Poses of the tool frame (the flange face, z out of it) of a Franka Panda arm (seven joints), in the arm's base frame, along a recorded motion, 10 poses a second.
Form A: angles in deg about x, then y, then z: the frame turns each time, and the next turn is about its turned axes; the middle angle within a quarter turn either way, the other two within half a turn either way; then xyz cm.
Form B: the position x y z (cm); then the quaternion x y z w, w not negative. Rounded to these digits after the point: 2 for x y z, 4 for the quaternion.
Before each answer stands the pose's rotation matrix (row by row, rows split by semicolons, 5 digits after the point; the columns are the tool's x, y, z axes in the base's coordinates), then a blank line. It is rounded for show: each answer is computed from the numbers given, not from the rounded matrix.
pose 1, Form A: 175.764, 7.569, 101.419, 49.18, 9.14, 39.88
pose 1, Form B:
-0.19626 -0.97166 0.13172; -0.97945 0.18790 -0.07322; 0.04640 -0.14338 -0.98858

49.18, 9.14, 39.88, -0.6333, 0.7702, -0.0703, 0.0277
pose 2, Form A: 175.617, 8.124, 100.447, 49.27, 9.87, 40.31
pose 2, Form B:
-0.17951 -0.97355 0.14132; -0.98251 0.17017 -0.07566; 0.04961 -0.15242 -0.98707

49.27, 9.87, 40.31, -0.6398, 0.7643, -0.0746, 0.0300
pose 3, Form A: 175.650, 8.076, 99.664, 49.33, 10.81, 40.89
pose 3, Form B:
-0.16621 -0.97603 0.14049; -0.98476 0.15688 -0.07510; 0.05126 -0.15083 -0.98723

49.33, 10.81, 40.89, -0.6450, 0.7600, -0.0743, 0.0294
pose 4, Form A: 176.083, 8.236, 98.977, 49.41, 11.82, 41.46
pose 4, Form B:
-0.15443 -0.97756 0.14325; -0.98697 0.14601 -0.06761; 0.04517 -0.15182 -0.98737

49.41, 11.82, 41.46, -0.6494, 0.7563, -0.0725, 0.0324
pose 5, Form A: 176.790, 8.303, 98.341, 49.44, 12.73, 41.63
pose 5, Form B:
-0.14354 -0.97905 0.14441; -0.98904 0.13684 -0.05541; 0.03449 -0.15078 -0.98797

49.44, 12.73, 41.63, -0.6534, 0.7531, -0.0685, 0.0365
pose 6, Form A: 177.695, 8.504, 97.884, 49.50, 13.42, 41.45
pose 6, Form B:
-0.13566 -0.97966 0.14788; -0.99056 0.13117 -0.03978; 0.01957 -0.15188 -0.98821

49.50, 13.42, 41.45, -0.6560, 0.7508, -0.0638, 0.0427
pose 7, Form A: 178.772, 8.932, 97.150, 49.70, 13.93, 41.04
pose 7, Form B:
-0.12296 -0.98019 0.15526; -0.99241 0.12114 -0.02117; 0.00194 -0.15669 -0.98765

49.70, 13.93, 41.04, -0.6602, 0.7470, -0.0595, 0.0513
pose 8, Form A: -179.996, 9.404, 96.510, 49.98, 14.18, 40.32
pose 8, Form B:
-0.11185 -0.98020 0.16339; -0.99355 0.11339 0.00007; -0.01859 -0.16233 -0.98656

49.98, 14.18, 40.32, -0.6636, 0.7436, -0.0546, 0.0612
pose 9, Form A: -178.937, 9.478, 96.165, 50.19, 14.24, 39.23
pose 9, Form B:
-0.10593 -0.98064 0.16467; -0.99372 0.11041 0.01830; -0.03613 -0.16170 -0.98618

50.19, 14.24, 39.23, -0.6652, 0.7420, -0.0483, 0.0676
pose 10, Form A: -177.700, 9.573, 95.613, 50.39, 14.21, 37.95
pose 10, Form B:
-0.09645 -0.98135 0.16630; -0.99375 0.10437 0.03957; -0.05619 -0.16145 -0.98528

50.39, 14.21, 37.95, -0.6679, 0.7393, -0.0412, 0.0752
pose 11, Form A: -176.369, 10.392, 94.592, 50.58, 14.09, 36.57
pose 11, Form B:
-0.07875 -0.98044 0.18038; -0.99387 0.09129 0.06229; -0.07754 -0.17437 -0.98162

50.58, 14.09, 36.57, -0.6730, 0.7334, -0.0382, 0.0879
